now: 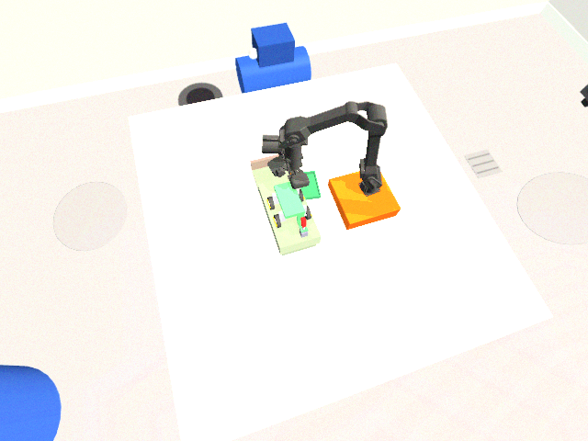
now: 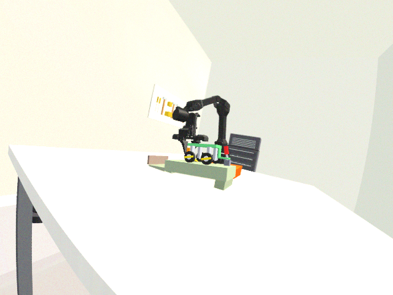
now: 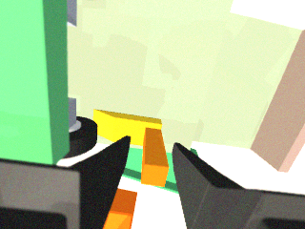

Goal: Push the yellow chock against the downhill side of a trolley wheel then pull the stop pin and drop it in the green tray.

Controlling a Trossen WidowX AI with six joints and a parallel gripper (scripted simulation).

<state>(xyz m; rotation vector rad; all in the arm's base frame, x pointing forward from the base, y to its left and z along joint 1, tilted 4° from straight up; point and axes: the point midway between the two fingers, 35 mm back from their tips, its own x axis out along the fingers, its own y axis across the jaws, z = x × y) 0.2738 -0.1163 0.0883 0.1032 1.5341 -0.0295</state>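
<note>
Now: gripper tip 2 cm to the right of the yellow chock and 1 cm above it. From my gripper tip the other things lie so: trolley 6 cm ahead, 11 cm to the left, 2 cm above; then green tray 7 cm behind, 10 cm below; then pale green ramp 6 cm ahead, 10 cm to the left, 4 cm below.
</note>
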